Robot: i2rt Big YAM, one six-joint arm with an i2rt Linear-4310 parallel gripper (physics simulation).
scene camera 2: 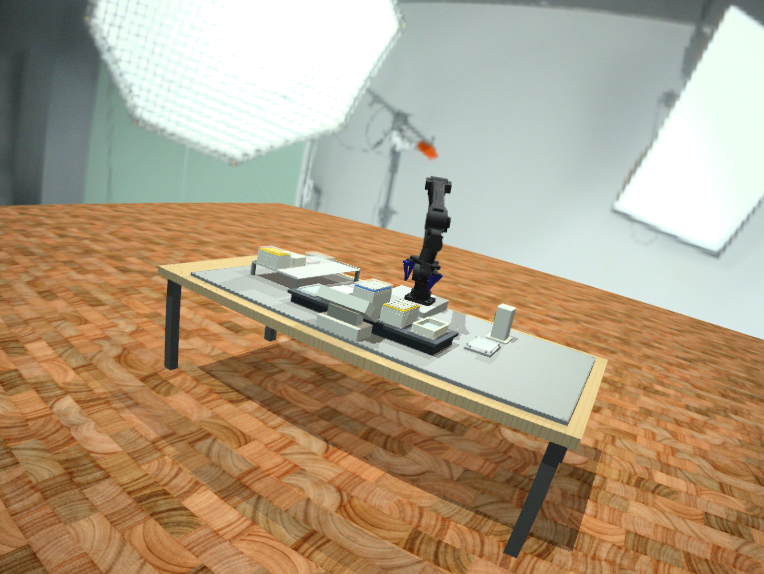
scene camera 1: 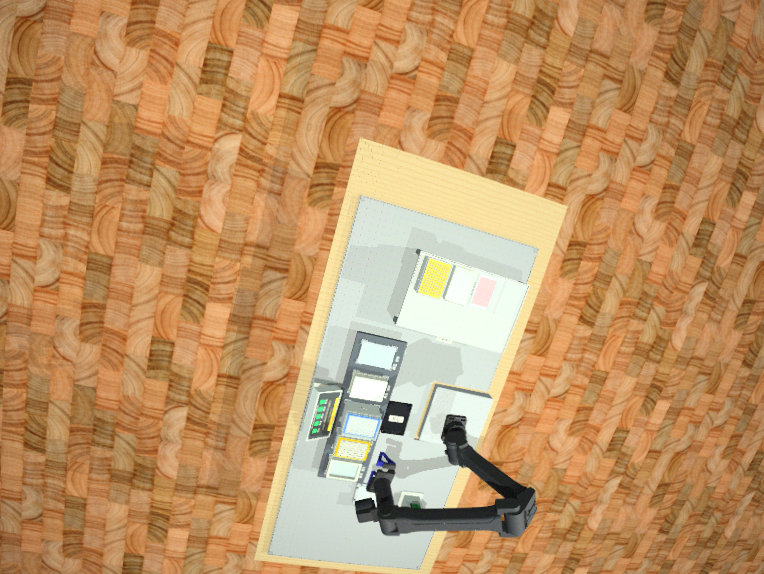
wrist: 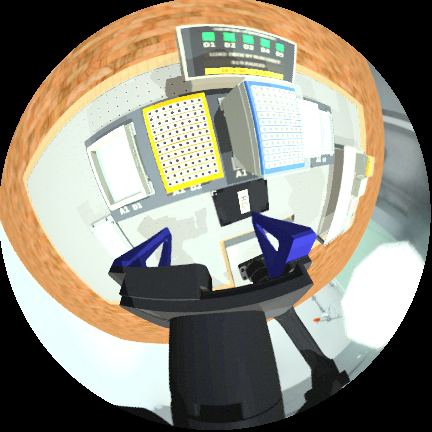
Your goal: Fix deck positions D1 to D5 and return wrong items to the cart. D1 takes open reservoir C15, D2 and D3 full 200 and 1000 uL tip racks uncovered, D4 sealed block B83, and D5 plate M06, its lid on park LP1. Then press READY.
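Places are measured from the arm's base along level axes (x ahead, y left, z up), in centimetres.
Where they show: gripper, fingertip midpoint: [scene camera 2: 416, 286] [scene camera 1: 377, 461] [wrist: 209, 223]; arm's base at its link origin: [scene camera 2: 419, 300] [scene camera 1: 453, 428] [wrist: 254, 264].
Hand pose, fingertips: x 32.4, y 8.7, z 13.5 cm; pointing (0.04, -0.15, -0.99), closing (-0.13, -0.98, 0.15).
Each offset is from my fingertips to the top centre of the thing. "*": to the spot under its first point.
My gripper [scene camera 1: 377, 469] [scene camera 2: 418, 285] [wrist: 209, 223] is open and empty, above the table in front of D1 and D2. The open reservoir {dx +10.4, dy +11.8, dz -8.5 cm} [scene camera 1: 344, 469] [scene camera 2: 430, 327] [wrist: 120, 167] sits on D1. A yellow-edged tip rack {dx +9.3, dy -0.5, dz -5.1 cm} [scene camera 1: 352, 449] [scene camera 2: 400, 313] [wrist: 183, 142] is uncovered on D2. A blue-edged tip rack {dx +8.2, dy -12.9, dz -1.3 cm} [scene camera 1: 361, 425] [scene camera 2: 373, 288] [wrist: 280, 127] is uncovered on D3. A whitish block {dx +7.3, dy -25.2, dz -6.9 cm} [scene camera 1: 368, 388] sits on D4 and a pale plate {dx +6.0, dy -37.6, dz -10.2 cm} [scene camera 1: 377, 354] on D5. A clear lid {dx -4.5, dy +28.5, dz -14.5 cm} [scene camera 1: 364, 492] [scene camera 2: 482, 345] [wrist: 111, 237] lies beyond D1. The READY post {dx -22.5, dy +30.9, dz -3.3 cm} [scene camera 1: 410, 496] [scene camera 2: 503, 322] is partly hidden in scene camera 1.
The cart {dx -22.6, dy -61.8, dz -9.7 cm} [scene camera 1: 457, 327] [scene camera 2: 321, 271] holds a yellow rack {dx -7.3, dy -70.5, dz -3.3 cm} [scene camera 1: 435, 277] [scene camera 2: 272, 256], a white box {dx -18.0, dy -69.1, dz -6.1 cm} [scene camera 1: 458, 285] and a pink item {dx -28.7, dy -67.8, dz -8.7 cm} [scene camera 1: 484, 291]. The display {* dx +22.1, dy -14.6, dz -4.9 cm} [scene camera 1: 324, 414] [wrist: 237, 57] shows D1 to D5 green. A black block {dx -8.0, dy -9.3, dz -14.9 cm} [scene camera 1: 396, 418] [wrist: 241, 201] lies before D3.
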